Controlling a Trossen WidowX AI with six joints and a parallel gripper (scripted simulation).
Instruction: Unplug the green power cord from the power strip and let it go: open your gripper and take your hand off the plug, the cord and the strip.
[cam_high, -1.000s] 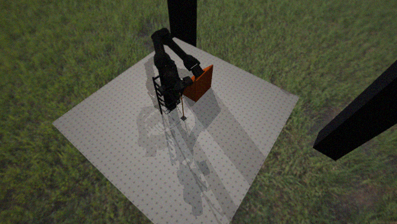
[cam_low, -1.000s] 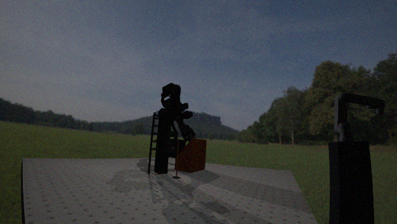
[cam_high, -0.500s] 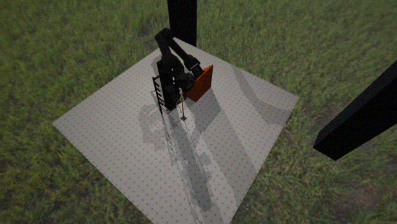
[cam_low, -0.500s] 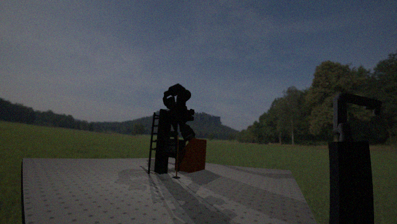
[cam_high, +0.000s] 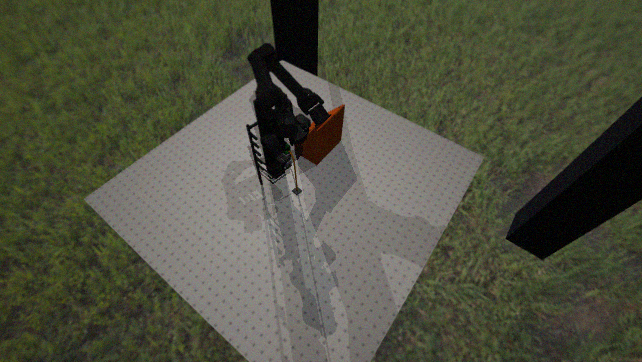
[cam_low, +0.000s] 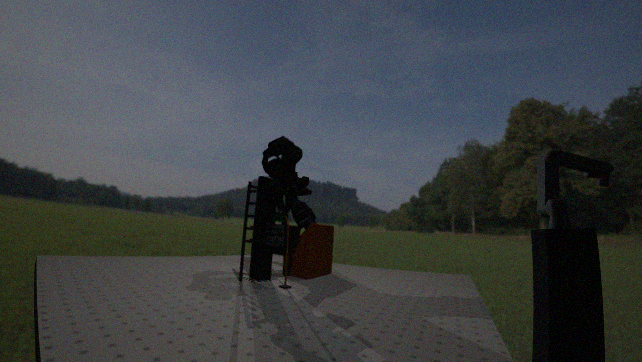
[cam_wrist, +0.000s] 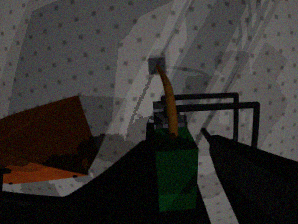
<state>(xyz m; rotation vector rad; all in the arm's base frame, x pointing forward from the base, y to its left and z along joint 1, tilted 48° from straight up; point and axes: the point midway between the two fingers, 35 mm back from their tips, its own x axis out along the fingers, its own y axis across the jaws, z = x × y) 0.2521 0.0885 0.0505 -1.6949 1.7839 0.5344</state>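
Now: gripper tip 4 cm to the left of the green plug and 1 cm above it.
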